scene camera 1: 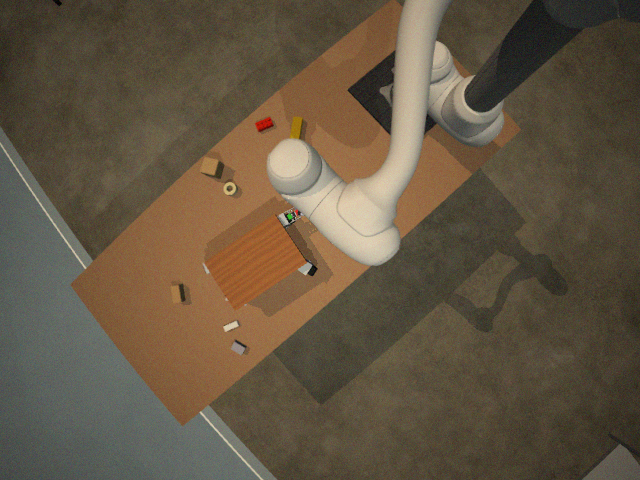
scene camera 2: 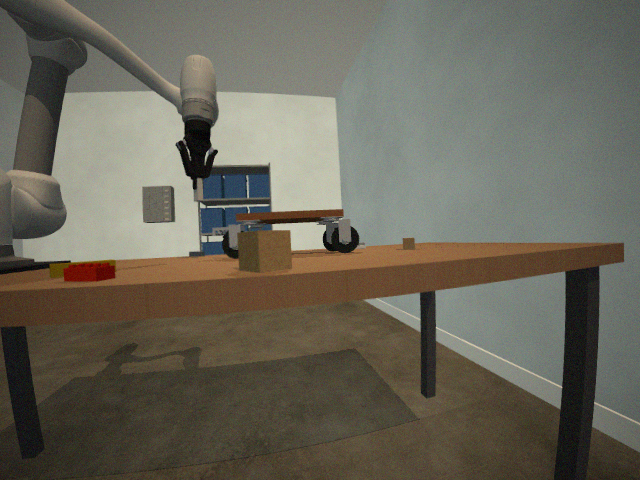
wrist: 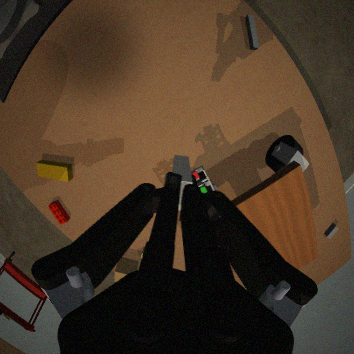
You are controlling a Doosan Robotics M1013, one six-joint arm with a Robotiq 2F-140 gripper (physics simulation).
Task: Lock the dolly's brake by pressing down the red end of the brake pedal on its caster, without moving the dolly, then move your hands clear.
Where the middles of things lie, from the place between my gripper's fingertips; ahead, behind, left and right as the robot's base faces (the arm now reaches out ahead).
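Scene:
With the dolly [scene camera 1: 265, 255] there, my gripper is 120 mm above it, 240 mm short of it and 90 mm to the right of it. I also see the red brick [scene camera 2: 93, 271], which is 160 mm below my hand and 390 mm to the right of it.

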